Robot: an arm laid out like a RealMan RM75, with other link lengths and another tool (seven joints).
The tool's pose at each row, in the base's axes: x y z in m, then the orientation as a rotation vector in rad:
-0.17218, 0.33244, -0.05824, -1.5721, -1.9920, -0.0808
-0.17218, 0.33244, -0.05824, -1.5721, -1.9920, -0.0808
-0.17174, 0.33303, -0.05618, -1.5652, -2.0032, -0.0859
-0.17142, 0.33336, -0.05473, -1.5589, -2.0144, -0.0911
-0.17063, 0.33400, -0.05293, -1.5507, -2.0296, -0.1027
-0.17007, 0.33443, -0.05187, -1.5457, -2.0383, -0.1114
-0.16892, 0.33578, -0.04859, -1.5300, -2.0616, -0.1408
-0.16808, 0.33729, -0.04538, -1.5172, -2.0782, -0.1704
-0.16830, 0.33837, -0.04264, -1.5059, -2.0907, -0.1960
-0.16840, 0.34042, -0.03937, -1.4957, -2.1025, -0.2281
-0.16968, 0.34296, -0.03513, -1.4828, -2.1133, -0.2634
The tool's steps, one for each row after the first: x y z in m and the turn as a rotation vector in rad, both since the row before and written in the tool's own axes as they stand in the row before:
0.00000, 0.00000, 0.00000, 0.0000, 0.0000, 0.0000
0.00145, -0.00006, -0.00164, -0.0033, -0.0029, -0.0101
0.00094, -0.00004, -0.00119, -0.0037, -0.0032, -0.0098
0.00131, 0.00039, -0.00155, -0.0080, -0.0027, -0.0141
0.00079, 0.00035, -0.00093, -0.0056, -0.0006, -0.0086
0.00256, 0.00061, -0.00264, -0.0177, 0.0015, -0.0256
0.00271, 0.00051, -0.00239, -0.0172, 0.0048, -0.0209
0.00233, -0.00041, -0.00177, -0.0143, 0.0053, -0.0173
0.00339, 0.00001, -0.00184, -0.0187, 0.0075, -0.0177
0.00459, -0.00096, -0.00202, -0.0193, 0.0101, -0.0194

